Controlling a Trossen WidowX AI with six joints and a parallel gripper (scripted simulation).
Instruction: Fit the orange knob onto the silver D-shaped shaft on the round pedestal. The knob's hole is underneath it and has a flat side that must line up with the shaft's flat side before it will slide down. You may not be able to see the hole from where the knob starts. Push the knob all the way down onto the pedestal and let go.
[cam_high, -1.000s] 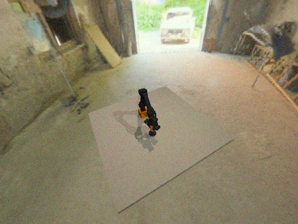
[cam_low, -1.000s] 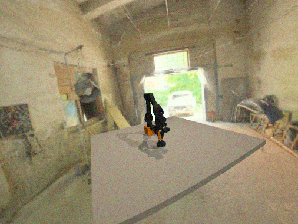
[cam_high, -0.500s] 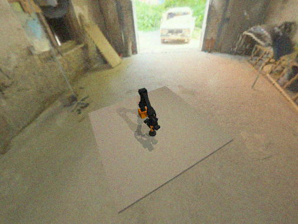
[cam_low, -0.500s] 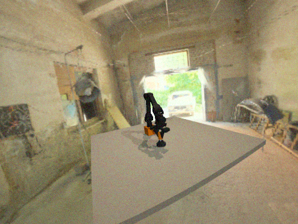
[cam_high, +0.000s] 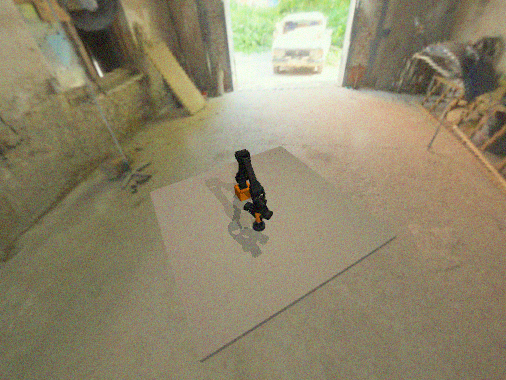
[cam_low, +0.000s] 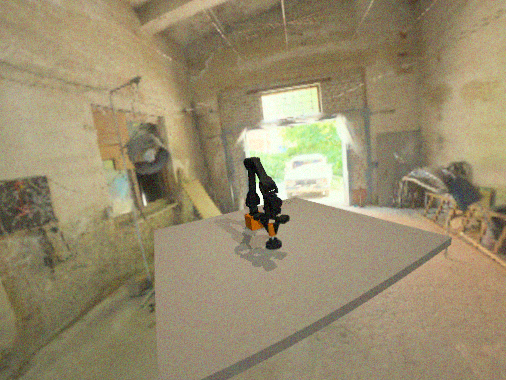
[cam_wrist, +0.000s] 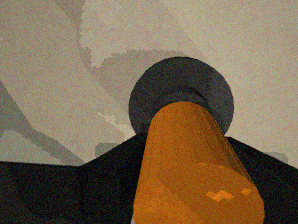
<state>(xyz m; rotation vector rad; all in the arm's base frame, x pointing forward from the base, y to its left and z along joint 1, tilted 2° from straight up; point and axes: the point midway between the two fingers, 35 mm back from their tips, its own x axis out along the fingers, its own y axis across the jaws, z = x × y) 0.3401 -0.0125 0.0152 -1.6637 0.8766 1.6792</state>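
Now: gripper tip 30 mm below the orange knob. Round my gripper tip: round black pedestal 40 mm below.
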